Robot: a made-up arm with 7 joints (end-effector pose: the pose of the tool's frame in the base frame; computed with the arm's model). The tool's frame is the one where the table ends.
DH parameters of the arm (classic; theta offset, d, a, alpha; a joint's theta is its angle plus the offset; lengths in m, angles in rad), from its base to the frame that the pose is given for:
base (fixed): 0 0 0 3.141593
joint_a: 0 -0.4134 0 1.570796
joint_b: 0 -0.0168 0 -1.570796
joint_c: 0 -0.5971 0 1.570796
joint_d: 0 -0.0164 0 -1.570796
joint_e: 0 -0.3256 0 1.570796
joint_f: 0 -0.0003 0 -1.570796
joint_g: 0 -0.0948 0 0
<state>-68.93 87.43 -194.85 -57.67 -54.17 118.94 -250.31</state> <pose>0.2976 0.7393 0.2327 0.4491 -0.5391 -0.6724 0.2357</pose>
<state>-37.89 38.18 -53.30 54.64 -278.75 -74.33 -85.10</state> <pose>0.3088 0.5575 0.9854 0.4186 0.2128 0.8797 -0.0749</pose>
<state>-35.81 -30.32 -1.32 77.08 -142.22 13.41 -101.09</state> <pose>-0.0012 -0.0135 1.2276 0.3177 0.7445 -0.5872 -0.0013</pose>
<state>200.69 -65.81 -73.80 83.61 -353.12 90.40 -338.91</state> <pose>0.3102 -0.4331 0.7440 0.6271 0.4934 0.3462 0.4933</pose>
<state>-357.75 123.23 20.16 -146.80 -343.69 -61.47 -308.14</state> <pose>0.2732 0.0257 0.3852 0.2066 -0.6615 0.2976 -0.6567</pose>
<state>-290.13 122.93 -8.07 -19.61 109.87 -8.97 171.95</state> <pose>0.2762 -0.8649 -0.0138 0.7697 -0.5935 -0.1252 0.1992</pose>
